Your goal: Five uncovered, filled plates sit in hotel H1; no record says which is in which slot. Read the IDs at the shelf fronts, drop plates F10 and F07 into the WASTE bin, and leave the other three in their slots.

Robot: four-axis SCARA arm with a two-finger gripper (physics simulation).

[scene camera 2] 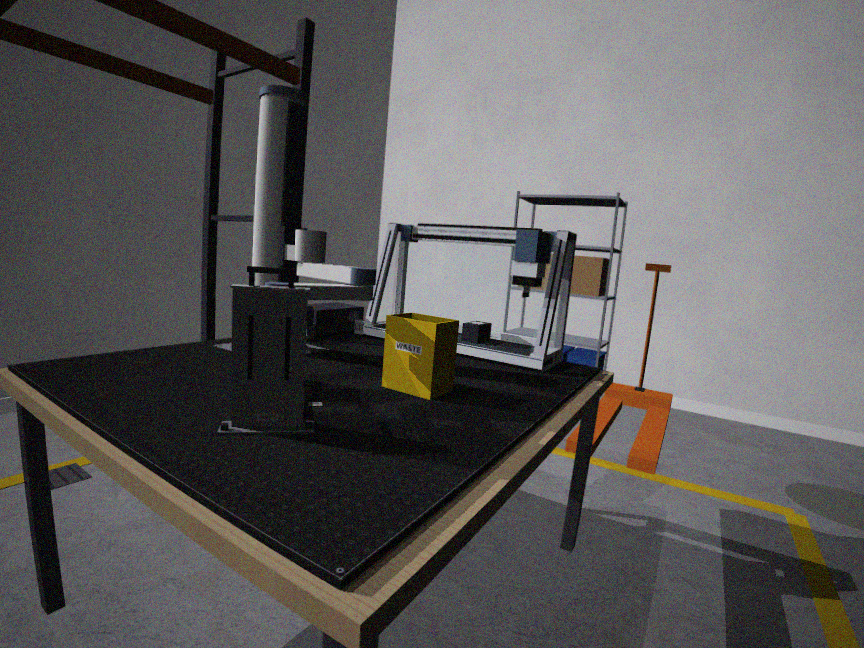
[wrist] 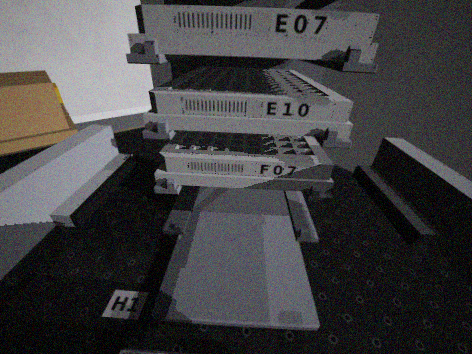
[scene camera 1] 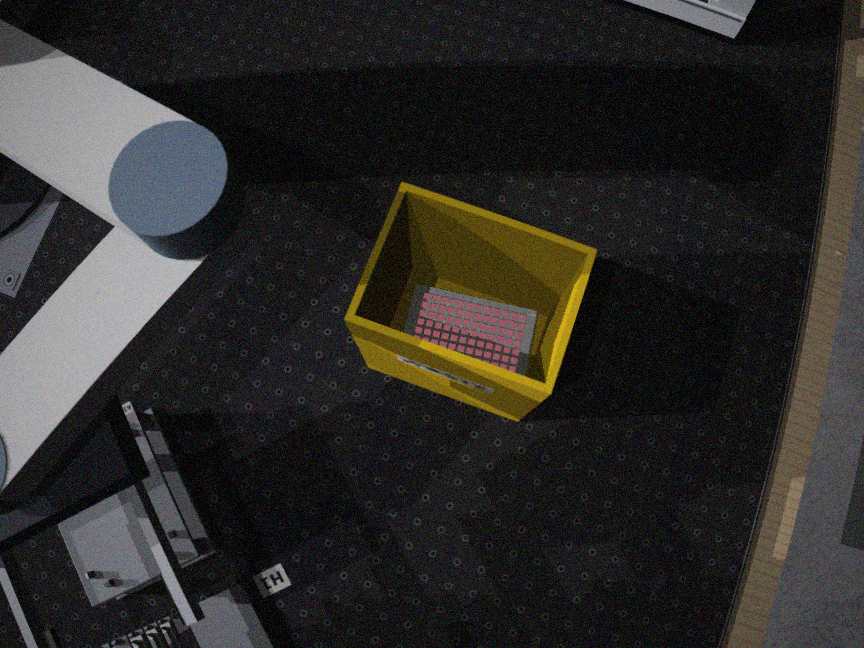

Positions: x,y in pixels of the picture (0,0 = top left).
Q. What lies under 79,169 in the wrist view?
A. My gripper.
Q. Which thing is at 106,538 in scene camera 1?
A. An RG stand.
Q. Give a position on an H1 label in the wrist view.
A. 124,304
